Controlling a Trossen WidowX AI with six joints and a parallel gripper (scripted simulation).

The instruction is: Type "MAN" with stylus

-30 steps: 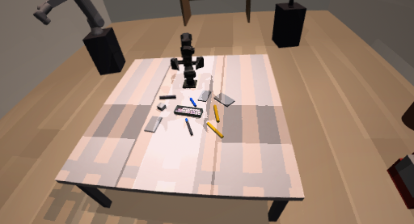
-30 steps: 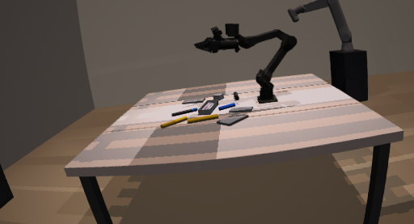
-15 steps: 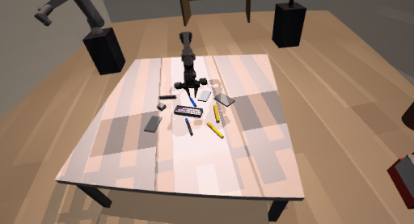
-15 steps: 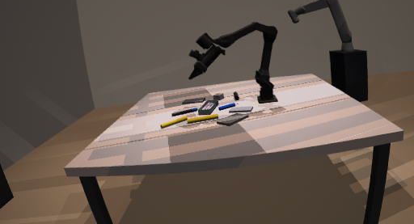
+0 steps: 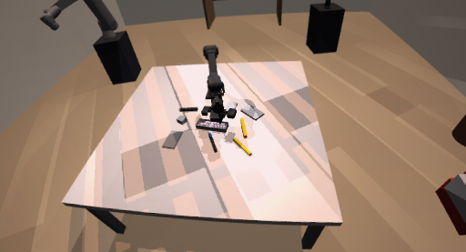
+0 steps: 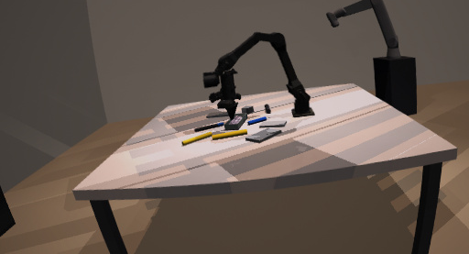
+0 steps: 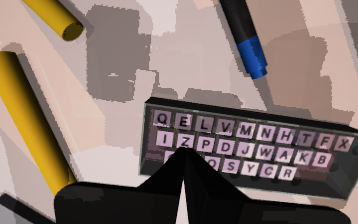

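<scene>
My gripper tip is 14 cm past the blue stylus, 3 cm to the left of it and 3 cm above it. From my gripper tip the other things lie so: blue-tipped pen (8 cm ahead, 6 cm to the right, 3 cm below); then cube (10 cm behind, 24 cm to the right, 2 cm below); then grey slab (17 cm behind, 6 cm to the left, 3 cm below).
</scene>
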